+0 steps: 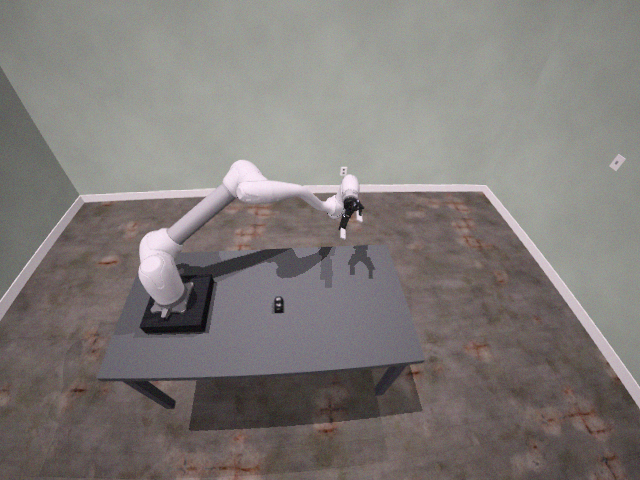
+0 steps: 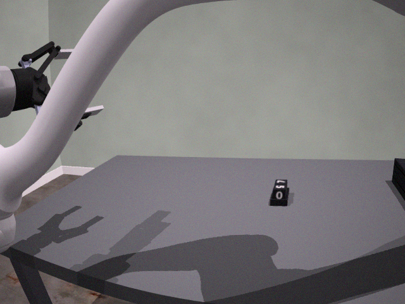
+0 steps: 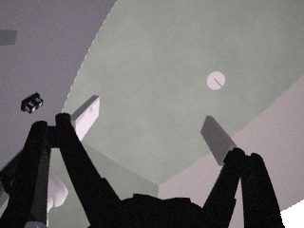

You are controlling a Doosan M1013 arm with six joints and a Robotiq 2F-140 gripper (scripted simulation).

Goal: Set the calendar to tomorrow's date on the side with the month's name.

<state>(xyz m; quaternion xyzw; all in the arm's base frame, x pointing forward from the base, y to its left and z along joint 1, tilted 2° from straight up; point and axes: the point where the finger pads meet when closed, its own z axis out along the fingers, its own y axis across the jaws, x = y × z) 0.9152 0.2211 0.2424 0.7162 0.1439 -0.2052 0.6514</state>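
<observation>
Right now the black number cube is 360 mm behind my hand, 310 mm below it and 250 mm to the right of it. The rest, counted from my hand: tray: 370 mm behind, 330 mm below, 230 mm to the right.
</observation>
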